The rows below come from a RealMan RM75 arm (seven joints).
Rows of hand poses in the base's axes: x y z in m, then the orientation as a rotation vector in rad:
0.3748, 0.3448, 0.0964, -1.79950, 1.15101, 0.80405
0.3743, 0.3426, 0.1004, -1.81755, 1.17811, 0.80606
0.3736, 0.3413, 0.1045, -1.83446, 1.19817, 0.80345
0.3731, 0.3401, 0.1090, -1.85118, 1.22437, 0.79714
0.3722, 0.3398, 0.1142, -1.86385, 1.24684, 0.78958
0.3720, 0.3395, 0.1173, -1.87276, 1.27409, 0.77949
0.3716, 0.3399, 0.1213, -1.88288, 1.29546, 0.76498
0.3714, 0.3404, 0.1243, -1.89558, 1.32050, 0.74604
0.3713, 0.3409, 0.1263, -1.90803, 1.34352, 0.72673
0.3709, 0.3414, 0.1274, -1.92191, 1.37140, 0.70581
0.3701, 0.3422, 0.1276, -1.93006, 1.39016, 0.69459
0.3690, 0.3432, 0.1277, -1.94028, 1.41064, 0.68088
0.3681, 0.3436, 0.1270, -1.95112, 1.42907, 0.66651
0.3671, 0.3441, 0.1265, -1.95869, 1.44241, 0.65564
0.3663, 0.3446, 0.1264, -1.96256, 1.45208, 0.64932
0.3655, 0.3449, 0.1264, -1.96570, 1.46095, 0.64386
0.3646, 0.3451, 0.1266, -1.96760, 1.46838, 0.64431
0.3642, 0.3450, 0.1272, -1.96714, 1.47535, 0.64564
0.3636, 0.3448, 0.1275, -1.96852, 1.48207, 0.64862
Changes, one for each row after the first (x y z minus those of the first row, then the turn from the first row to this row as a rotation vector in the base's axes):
-0.0005, -0.0022, 0.0040, -0.02724, 0.01519, -0.00140
-0.0012, -0.0035, 0.0081, -0.05077, 0.02370, -0.00206
-0.0017, -0.0047, 0.0126, -0.07804, 0.03285, -0.00692
-0.0026, -0.0050, 0.0178, -0.10060, 0.03929, -0.01274
-0.0028, -0.0053, 0.0209, -0.12341, 0.04646, -0.02355
-0.0032, -0.0049, 0.0249, -0.14490, 0.04784, -0.03283
-0.0034, -0.0044, 0.0279, -0.17114, 0.04833, -0.04382
-0.0035, -0.0039, 0.0299, -0.19630, 0.04773, -0.05406
-0.0039, -0.0034, 0.0310, -0.22554, 0.04880, -0.06590
-0.0047, -0.0026, 0.0312, -0.24382, 0.05147, -0.07325
-0.0058, -0.0016, 0.0313, -0.26509, 0.05357, -0.08099
-0.0067, -0.0012, 0.0306, -0.28588, 0.05430, -0.08770
-0.0077, -0.0007, 0.0301, -0.30087, 0.05460, -0.09282
-0.0085, -0.0002, 0.0300, -0.31025, 0.05578, -0.09680
-0.0093, 0.0001, 0.0300, -0.31850, 0.05708, -0.10053
-0.0102, 0.0003, 0.0302, -0.32379, 0.06133, -0.10209
-0.0106, 0.0002, 0.0308, -0.32696, 0.06581, -0.10447
-0.0112, 0.0000, 0.0311, -0.33095, 0.07127, -0.10506

